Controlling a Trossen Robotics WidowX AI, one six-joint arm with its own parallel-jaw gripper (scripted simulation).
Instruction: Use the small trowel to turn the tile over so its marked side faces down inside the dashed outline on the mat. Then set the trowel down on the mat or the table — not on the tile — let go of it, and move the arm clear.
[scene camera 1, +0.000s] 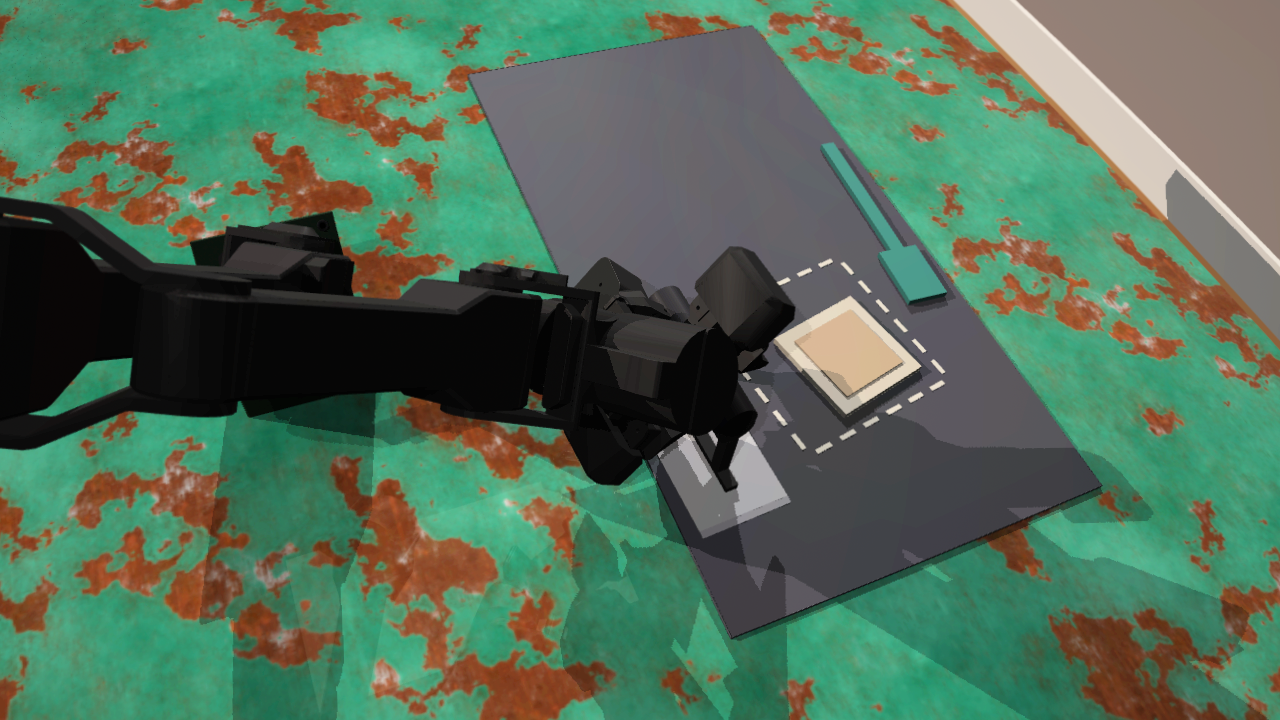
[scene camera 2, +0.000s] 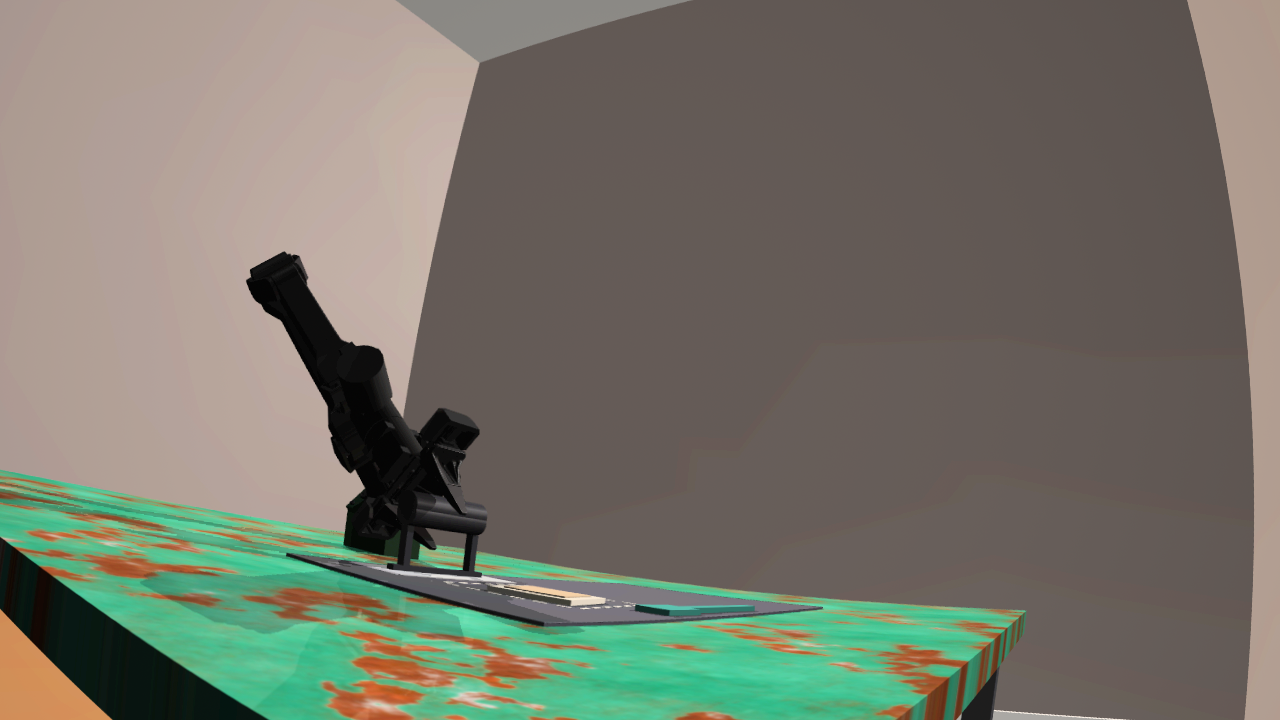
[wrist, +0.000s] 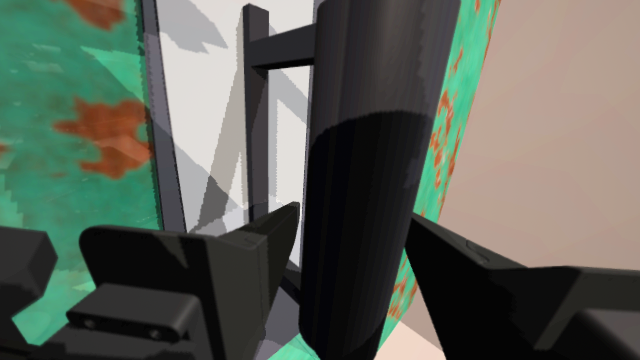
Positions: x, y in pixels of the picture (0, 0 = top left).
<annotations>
The gripper shows in scene camera 1, in scene camera 2 and in the wrist view (350, 214). A teal flat tool shows in scene camera 1 and in scene camera 2. The same spot on the teal flat tool: (scene camera 1: 907, 267) is (scene camera 2: 670, 607). The same spot on the gripper: (scene camera 1: 649, 439) is (scene camera 2: 380, 508).
</annotations>
